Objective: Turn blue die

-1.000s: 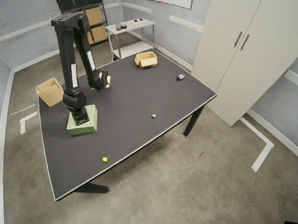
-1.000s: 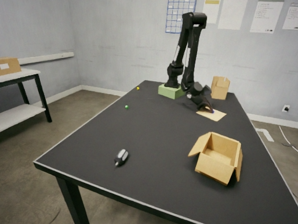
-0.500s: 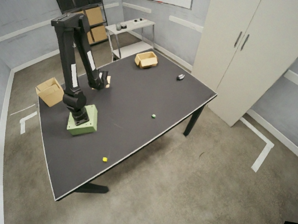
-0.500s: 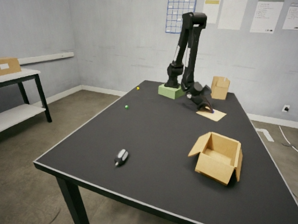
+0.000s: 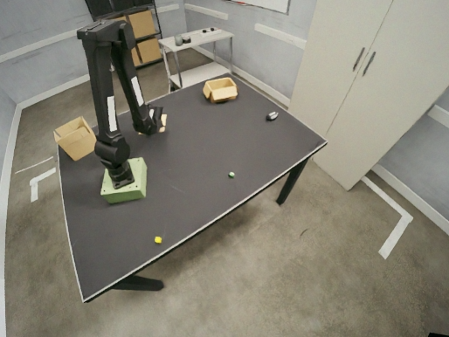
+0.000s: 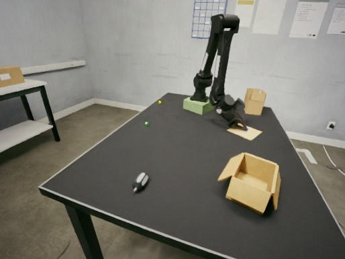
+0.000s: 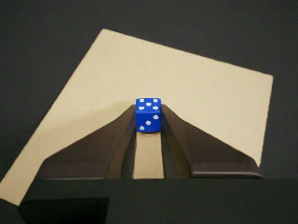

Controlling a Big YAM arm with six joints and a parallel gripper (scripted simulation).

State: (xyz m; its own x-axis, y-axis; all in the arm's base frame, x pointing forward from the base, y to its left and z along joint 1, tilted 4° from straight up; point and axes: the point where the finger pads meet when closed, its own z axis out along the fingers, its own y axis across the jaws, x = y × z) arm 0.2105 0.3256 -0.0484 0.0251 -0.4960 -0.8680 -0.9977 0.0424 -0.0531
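The tan mat is 2 cm below my hand. Round my hand: blue die (1 cm to the left); then cardboard box (39 cm behind, 5 cm above, 4 cm to the left); then green die (51 cm to the right, 20 cm ahead, 1 cm below).
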